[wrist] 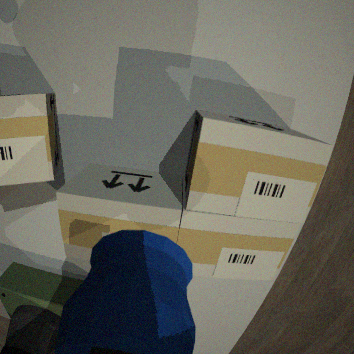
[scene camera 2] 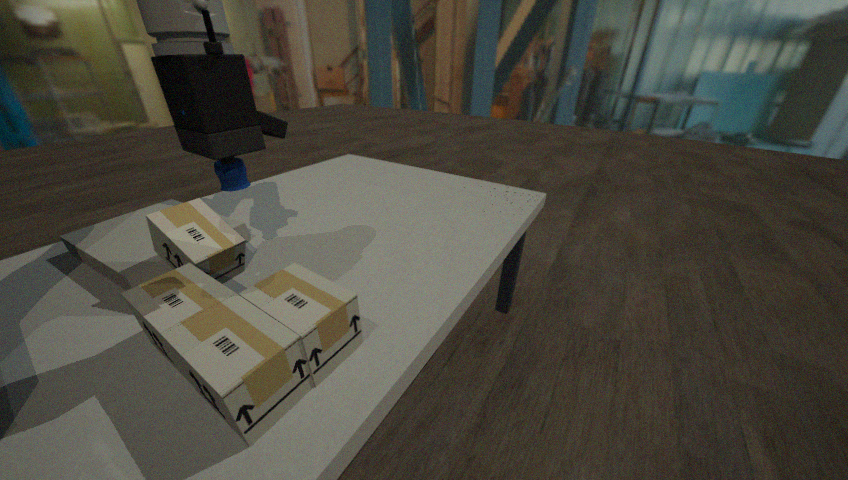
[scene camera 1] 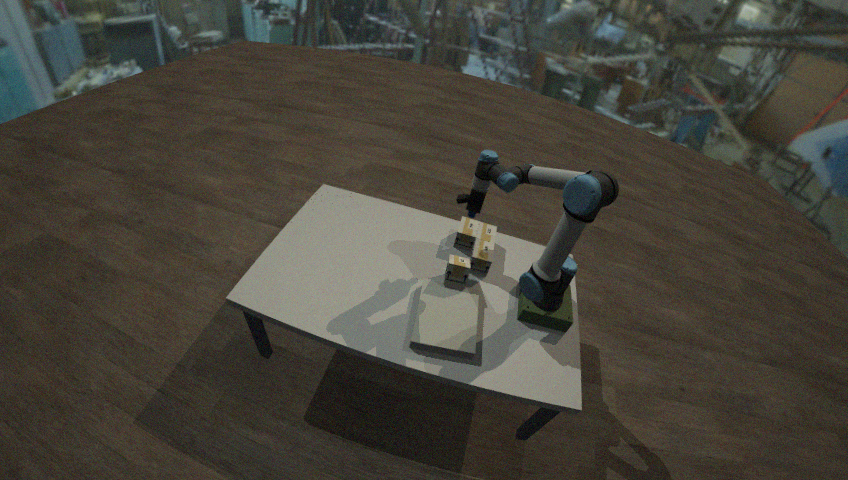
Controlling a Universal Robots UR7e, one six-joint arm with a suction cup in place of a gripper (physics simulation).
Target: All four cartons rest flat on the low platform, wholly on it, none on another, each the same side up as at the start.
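Frame: origin at the arm's base, x left, y ahead, z down, level; millimetres.
Seen in the pictures: hand, tool point: [wrist: 139, 271] [scene camera 2: 235, 186] [scene camera 1: 471, 215]; arm's base, link origin: [wrist: 46, 325] [scene camera 1: 545, 298].
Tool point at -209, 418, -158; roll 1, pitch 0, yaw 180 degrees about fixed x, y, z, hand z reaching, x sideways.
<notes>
Pixels of each thing's middle, then the offset from my tool point to it, as dx, dy, dz. Level surfaces: height alone.
- low grey platform, body centre: [scene camera 2: 157, 238] [scene camera 1: 446, 317] +423, -22, +205
- second carton, body centre: [wrist: 125, 213] [scene camera 2: 190, 318] [scene camera 1: 481, 257] +43, -100, +182
- third carton, body centre: [wrist: 226, 226] [scene camera 2: 242, 362] [scene camera 1: 484, 239] -93, -97, +182
- fourth carton, body centre: [wrist: 247, 162] [scene camera 2: 303, 319] [scene camera 1: 466, 233] -94, -4, +182
- white table, surface height: dz +229
The low grey platform [scene camera 1: 446, 321] [scene camera 2: 113, 240] lies on the table with no carton on it. One carton [scene camera 1: 457, 268] [scene camera 2: 196, 237] [wrist: 22, 120] stands apart from the other three, close to the platform's edge. A second carton [scene camera 1: 482, 258] [scene camera 2: 169, 297] [wrist: 120, 202] and a third carton [scene camera 1: 489, 230] [scene camera 2: 229, 344] [wrist: 235, 250] stand end to end. A fourth carton [scene camera 1: 467, 231] [scene camera 2: 306, 303] [wrist: 255, 165] stands against the third one's side. All show tape and a barcode label on top. My gripper [scene camera 1: 471, 214] [scene camera 2: 233, 185] [wrist: 142, 240], a blue suction cup, hangs above the cartons, holding nothing.
The white table [scene camera 1: 321, 249] [scene camera 2: 416, 208] carries the cartons and platform. The arm's green base block [scene camera 1: 544, 314] [wrist: 30, 285] stands near the table's right edge in scene camera 1. The third and fourth cartons stand near a table edge.
</notes>
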